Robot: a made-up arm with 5 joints.
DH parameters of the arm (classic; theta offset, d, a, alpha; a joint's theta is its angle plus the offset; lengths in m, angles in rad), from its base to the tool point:
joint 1: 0 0.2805 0 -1.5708
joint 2: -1.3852 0 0.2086 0
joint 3: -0.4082 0 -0.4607 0
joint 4: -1.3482 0 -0.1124 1.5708
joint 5: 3.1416 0.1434 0 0
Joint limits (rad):
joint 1: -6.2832..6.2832
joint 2: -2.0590..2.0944
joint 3: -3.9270..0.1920
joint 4: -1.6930..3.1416
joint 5: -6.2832..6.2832
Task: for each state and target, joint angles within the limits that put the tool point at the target. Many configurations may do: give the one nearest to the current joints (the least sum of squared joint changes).
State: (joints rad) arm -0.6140 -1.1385 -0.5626 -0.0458 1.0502
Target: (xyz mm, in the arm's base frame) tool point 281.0 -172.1 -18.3
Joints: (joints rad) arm -0.5495 -0.5662 0.1682 0.1941 1.0502
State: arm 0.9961 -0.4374 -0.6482 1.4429 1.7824
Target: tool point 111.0 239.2 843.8
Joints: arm 1.1363 -1.0473 -1.3148 1.2552 1.7824
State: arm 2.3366 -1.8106 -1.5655 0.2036 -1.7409
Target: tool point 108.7 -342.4 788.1
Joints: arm 1.8782 -2.0590 -0.8911 -0.4542 -1.7409
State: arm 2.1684 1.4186 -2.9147 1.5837 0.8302
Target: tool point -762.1 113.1 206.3
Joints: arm 2.9943 1.4085 -2.9258 1.5492 0.8302
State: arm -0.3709 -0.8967 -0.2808 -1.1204 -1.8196
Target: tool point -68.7 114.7 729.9
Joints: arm -1.0311 -1.6621 -0.6809 -1.4641 -1.8196
